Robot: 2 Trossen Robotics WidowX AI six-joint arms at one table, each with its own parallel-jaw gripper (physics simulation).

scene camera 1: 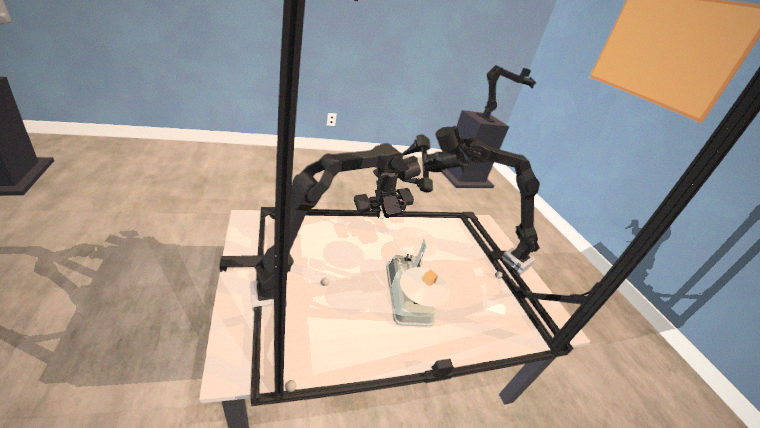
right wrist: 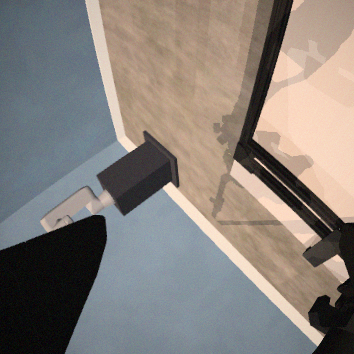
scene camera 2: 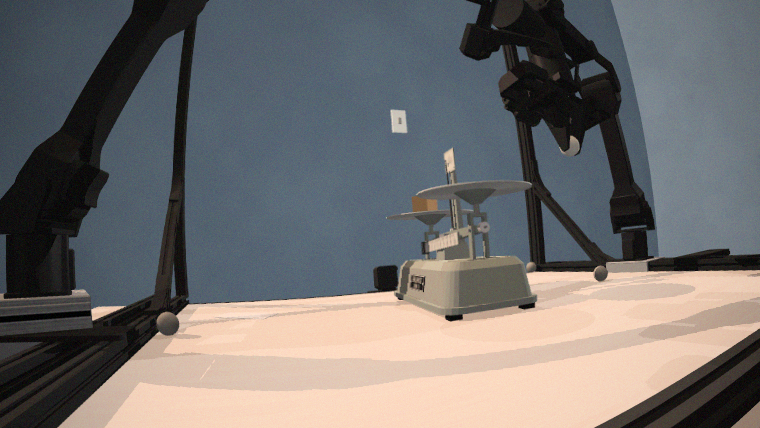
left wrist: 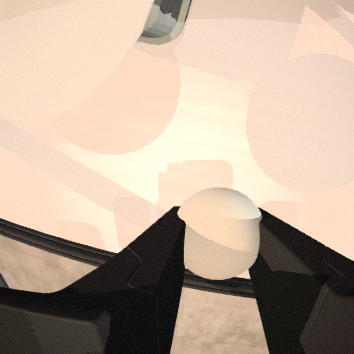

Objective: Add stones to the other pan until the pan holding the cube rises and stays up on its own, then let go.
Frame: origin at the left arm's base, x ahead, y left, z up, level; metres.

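Where they show: left gripper, fingertip midpoint: (scene camera 1: 381, 217) (scene camera 2: 571, 152) (left wrist: 215, 218); right gripper, fingertip midpoint: (right wrist: 230, 233) (scene camera 2: 564, 9); left arm's base, origin of the base link: (scene camera 1: 268, 291) (scene camera 2: 635, 259); right arm's base, origin of the base link: (scene camera 1: 520, 255) (scene camera 2: 40, 294).
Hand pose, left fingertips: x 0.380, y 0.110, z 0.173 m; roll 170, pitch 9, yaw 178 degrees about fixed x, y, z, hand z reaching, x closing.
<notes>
Things, the pixels of their top centre, and the offset from my left fingertips.
- orange cube, middle of its top: (scene camera 2: 424, 196) (scene camera 1: 431, 274) 0.066 m ahead, 0.261 m right, 0.021 m down
- grey-green balance scale, middle of its top: (scene camera 2: 444, 150) (scene camera 1: 427, 242) 0.073 m ahead, 0.184 m right, 0.039 m up
- pale round stone, middle of its top: (left wrist: 213, 268) (scene camera 2: 567, 135) 0.002 m back, 0.003 m right, 0.024 m up
The orange cube (scene camera 1: 429, 277) (scene camera 2: 424, 204) rests on one pan (scene camera 1: 414, 292) (scene camera 2: 398, 216) of the grey-green balance scale (scene camera 1: 414, 317) (scene camera 2: 478, 287). The other pan (scene camera 2: 473, 187) (left wrist: 60, 60) stands higher and shows no stones on it. My left gripper (scene camera 1: 381, 213) (scene camera 2: 570, 142) (left wrist: 215, 218) is shut on a pale round stone (left wrist: 219, 250), above the table and to the side of the higher pan. My right gripper (scene camera 1: 423, 163) (right wrist: 230, 233) is open and empty, raised beyond the table's far edge in scene camera 1.
Three loose stones lie on the table: one (scene camera 1: 324, 281) (scene camera 2: 600, 273) left of the scale in scene camera 1, one (scene camera 1: 290, 385) (scene camera 2: 531, 266) at the near-left corner, one (scene camera 1: 498, 274) (scene camera 2: 168, 323) by the right rail. Black frame posts (scene camera 1: 289, 159) rise around the table.
</notes>
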